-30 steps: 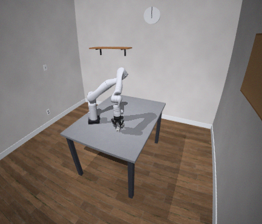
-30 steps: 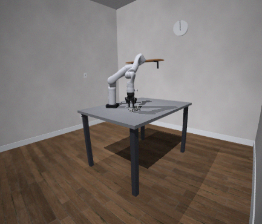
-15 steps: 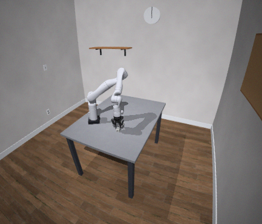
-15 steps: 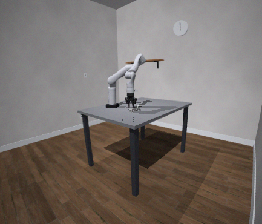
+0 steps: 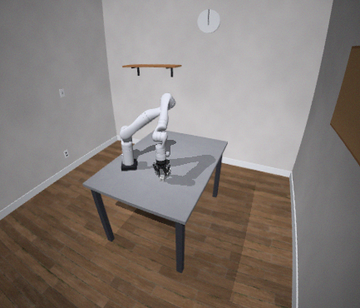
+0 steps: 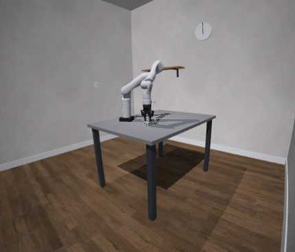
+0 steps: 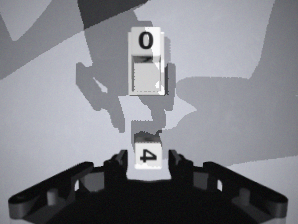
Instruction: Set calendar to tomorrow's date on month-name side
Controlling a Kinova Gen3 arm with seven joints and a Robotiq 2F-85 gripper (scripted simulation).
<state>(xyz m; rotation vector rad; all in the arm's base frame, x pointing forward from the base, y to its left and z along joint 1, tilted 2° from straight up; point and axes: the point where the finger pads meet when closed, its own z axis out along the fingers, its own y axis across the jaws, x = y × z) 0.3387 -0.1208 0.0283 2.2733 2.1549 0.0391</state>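
The white digit cube lies 40 mm below my hand. From my hand the other things lie so: calendar tray 110 mm to the left, 50 mm below.
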